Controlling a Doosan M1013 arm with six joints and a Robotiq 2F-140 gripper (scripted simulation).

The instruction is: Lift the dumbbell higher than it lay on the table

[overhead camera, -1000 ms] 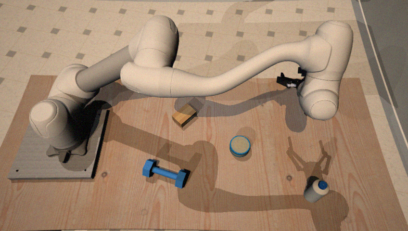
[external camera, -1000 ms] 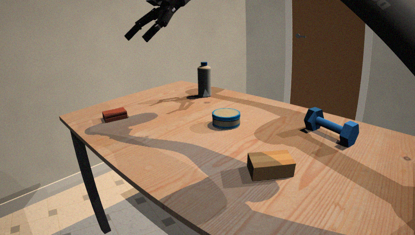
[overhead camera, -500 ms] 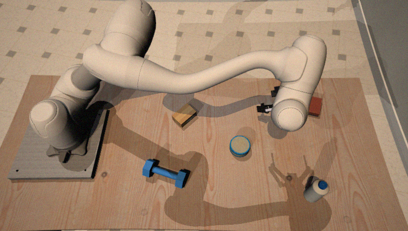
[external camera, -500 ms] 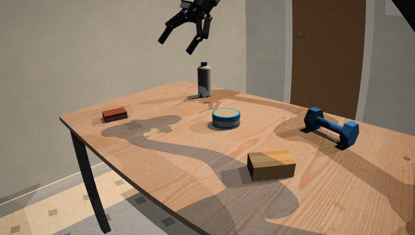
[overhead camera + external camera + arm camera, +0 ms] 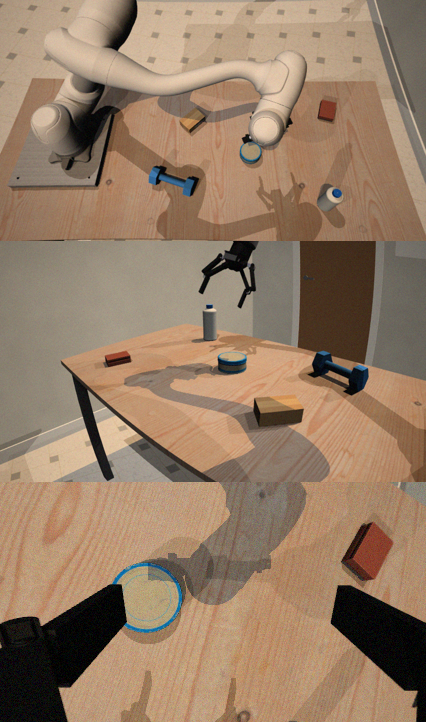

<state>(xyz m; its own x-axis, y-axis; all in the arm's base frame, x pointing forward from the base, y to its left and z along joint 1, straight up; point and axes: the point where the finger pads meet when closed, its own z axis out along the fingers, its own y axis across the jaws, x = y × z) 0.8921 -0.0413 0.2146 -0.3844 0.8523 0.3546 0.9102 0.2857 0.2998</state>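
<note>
My gripper is now 410 mm past the blue dumbbell, 140 mm to the left of it and 210 mm above it.
</note>
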